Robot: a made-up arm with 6 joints.
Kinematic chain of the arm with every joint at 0, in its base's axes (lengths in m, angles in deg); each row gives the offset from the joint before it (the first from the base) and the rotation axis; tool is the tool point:
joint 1: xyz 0 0 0.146 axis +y
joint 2: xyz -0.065 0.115 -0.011 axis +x
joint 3: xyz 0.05 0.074 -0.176 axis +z
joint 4: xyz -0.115 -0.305 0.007 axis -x
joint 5: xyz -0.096 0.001 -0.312 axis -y
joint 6: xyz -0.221 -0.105 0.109 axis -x
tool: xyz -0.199 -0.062 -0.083
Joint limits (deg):
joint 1: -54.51..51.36
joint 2: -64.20..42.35
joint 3: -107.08..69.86
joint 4: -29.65..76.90
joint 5: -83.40..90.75
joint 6: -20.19..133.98
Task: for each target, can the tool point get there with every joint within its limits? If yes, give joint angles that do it. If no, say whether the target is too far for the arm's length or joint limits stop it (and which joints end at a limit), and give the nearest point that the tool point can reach.
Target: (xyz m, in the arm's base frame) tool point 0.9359 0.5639 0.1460
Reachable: no: joint limits stop it (at a limit: joint 1, joint 2, joint 3, joint 5, joint 6) | nearest point 0.9835 0.4384 0.0342 | short by 0.175 m
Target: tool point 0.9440 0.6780 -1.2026
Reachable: no: too far | nearest point 0.5692 0.4850 -0.8185 | short by 0.570 m
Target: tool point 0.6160 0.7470 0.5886
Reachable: no: joint limits stop it (at a limit: joint 1, joint 2, joint 3, joint 4) | nearest point 0.2433 0.6827 0.6157 | short by 0.379 m
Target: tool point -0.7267 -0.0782 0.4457
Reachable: yes | joints 37.46 -4.62 -23.13 21.37 -20.88 18.31
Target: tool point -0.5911 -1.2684 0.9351
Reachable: no: too far | nearest point -0.4090 -0.7940 0.6842 | short by 0.567 m
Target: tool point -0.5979 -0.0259 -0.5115
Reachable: yes | joints -16.63 15.68 -15.66 13.23 -3.30 -5.48
